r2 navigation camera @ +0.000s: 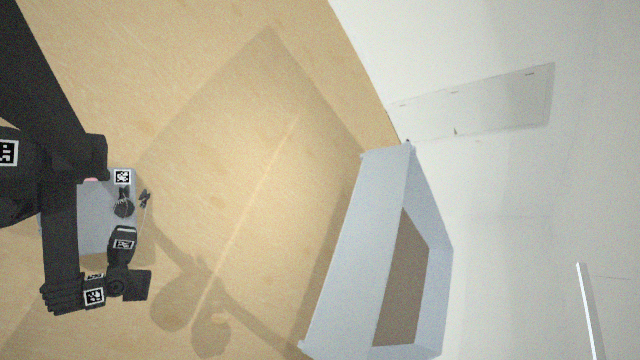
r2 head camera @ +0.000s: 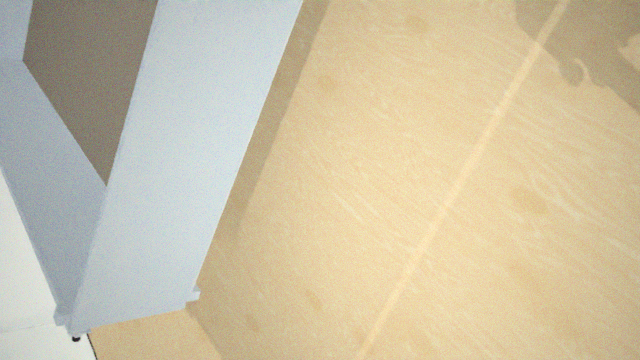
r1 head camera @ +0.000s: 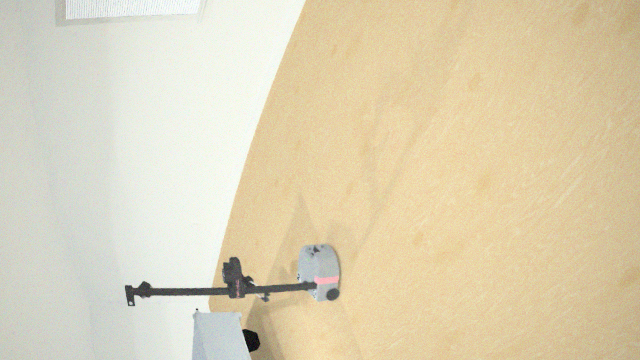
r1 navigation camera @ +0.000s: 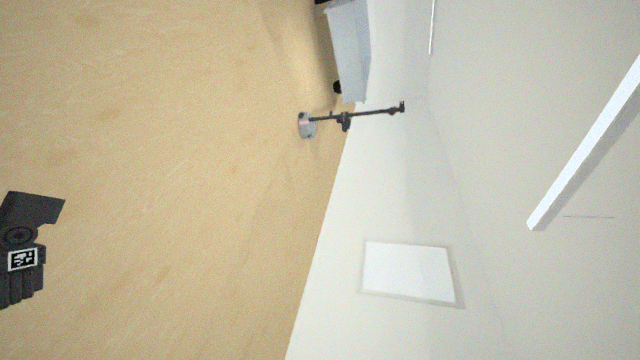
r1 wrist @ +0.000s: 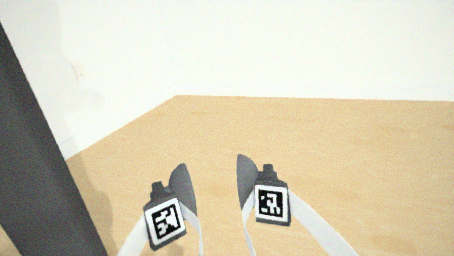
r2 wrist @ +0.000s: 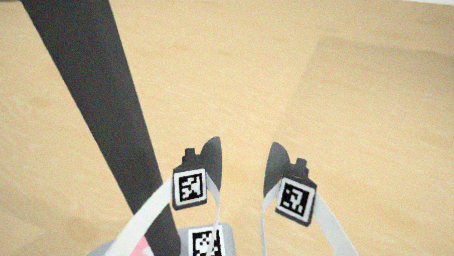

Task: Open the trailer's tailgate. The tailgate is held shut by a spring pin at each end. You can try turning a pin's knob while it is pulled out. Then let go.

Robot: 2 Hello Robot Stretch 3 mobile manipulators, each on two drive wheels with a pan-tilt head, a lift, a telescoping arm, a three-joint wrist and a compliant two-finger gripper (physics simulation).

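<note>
The pale blue-grey trailer (r1 head camera: 220, 337) (r1 navigation camera: 350, 50) (r2 head camera: 170, 165) (r2 navigation camera: 362, 250) is an open box with upright walls. A small black knob (r2 head camera: 76, 339) (r2 navigation camera: 407, 141) sticks out at one upper corner, at the lower left in the r2 head view. The other end's pin cannot be made out. Which wall is the tailgate is hard to tell; the visible walls stand upright. The r1 gripper (r1 wrist: 216, 182) is open and empty, far from the trailer. The r2 gripper (r2 wrist: 243, 166) (r2 navigation camera: 134, 196) is open and empty, held in over its own base, apart from the trailer.
Robot r2 (r1 head camera: 320, 265) (r1 navigation camera: 306, 125) stands near the trailer's end in r1's views. A black wheel (r1 head camera: 251, 340) (r1 navigation camera: 337, 86) shows under the trailer. White walls rise behind it, with a door (r2 navigation camera: 500, 105) beyond. The r2 mast (r2 wrist: 100, 95) stands close beside its gripper.
</note>
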